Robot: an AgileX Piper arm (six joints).
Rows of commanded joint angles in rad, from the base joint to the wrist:
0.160, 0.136, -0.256, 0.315, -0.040, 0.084
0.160, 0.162, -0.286, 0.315, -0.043, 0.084
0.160, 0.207, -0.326, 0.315, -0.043, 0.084
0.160, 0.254, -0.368, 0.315, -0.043, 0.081
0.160, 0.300, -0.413, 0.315, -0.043, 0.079
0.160, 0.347, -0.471, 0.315, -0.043, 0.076
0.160, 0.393, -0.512, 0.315, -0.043, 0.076
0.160, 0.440, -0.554, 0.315, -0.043, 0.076
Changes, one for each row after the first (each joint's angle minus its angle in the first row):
0.000, 0.026, -0.030, 0.000, -0.003, 0.000
0.000, 0.071, -0.070, 0.000, -0.003, 0.000
0.000, 0.118, -0.112, 0.000, -0.003, -0.003
0.000, 0.164, -0.157, 0.000, -0.003, -0.005
0.000, 0.211, -0.215, 0.000, -0.003, -0.008
0.000, 0.257, -0.256, 0.000, -0.003, -0.008
0.000, 0.304, -0.298, 0.000, -0.003, -0.008

